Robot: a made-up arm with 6 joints.
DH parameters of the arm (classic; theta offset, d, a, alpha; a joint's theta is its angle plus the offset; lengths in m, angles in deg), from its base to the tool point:
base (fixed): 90 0.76 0.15 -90
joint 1: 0 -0.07 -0.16 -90
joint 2: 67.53 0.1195 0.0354 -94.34
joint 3: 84.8 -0.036 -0.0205 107
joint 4: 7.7 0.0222 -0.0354 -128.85
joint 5: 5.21 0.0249 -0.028 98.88
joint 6: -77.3 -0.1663 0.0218 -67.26
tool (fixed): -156.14 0.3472 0 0
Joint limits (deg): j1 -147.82..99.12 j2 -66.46..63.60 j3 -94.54..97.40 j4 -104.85..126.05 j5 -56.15..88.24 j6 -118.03..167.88
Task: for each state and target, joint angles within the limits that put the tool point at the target. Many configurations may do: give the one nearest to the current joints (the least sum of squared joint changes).
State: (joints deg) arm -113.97 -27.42 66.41 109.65 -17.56 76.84
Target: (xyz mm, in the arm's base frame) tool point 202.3 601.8 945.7
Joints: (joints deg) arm -130.06 7.29 51.85 70.08 -16.32 84.19
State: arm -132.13 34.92 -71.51 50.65 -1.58 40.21
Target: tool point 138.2 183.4 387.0
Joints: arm -93.23 21.46 -77.79 32.45 8.66 26.98
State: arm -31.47 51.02 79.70 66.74 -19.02 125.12
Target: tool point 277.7 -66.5 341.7
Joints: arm 16.31 50.09 76.64 72.32 -29.87 121.51
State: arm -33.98 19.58 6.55 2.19 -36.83 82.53
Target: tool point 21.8 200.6 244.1
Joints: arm -56.99 16.39 13.44 11.96 -35.95 88.39
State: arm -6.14 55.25 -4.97 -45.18 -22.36 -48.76
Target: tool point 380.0 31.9 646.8
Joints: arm -12.34 63.60 -22.25 -36.71 -42.31 -40.31
